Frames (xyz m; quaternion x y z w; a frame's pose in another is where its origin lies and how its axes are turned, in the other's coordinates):
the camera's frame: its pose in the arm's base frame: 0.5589 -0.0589 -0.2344 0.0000 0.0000 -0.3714 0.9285
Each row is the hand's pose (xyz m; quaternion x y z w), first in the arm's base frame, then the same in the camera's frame.
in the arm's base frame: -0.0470 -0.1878 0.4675 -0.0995 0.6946 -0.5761 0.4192
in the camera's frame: -0.3499 -0.5112 0.7019 -0.3504 0.6080 -0.3792 0.6032
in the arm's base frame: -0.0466 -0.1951 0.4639 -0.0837 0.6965 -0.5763 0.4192
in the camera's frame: -0.3445 -0.5162 0.6983 -0.3364 0.6156 -0.3794 0.6033
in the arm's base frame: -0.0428 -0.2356 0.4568 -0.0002 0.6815 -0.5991 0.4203
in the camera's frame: -0.3139 -0.5429 0.6912 -0.2533 0.6327 -0.4002 0.6127
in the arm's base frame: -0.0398 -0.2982 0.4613 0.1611 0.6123 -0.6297 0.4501
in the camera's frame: -0.2685 -0.5862 0.6957 -0.0778 0.6283 -0.4175 0.6518
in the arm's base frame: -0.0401 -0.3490 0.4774 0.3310 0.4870 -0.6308 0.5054
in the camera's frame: -0.2337 -0.6232 0.7118 0.1265 0.5751 -0.3980 0.7035
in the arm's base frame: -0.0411 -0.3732 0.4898 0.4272 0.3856 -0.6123 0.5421
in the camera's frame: -0.2177 -0.6414 0.7242 0.2534 0.5167 -0.3672 0.7307
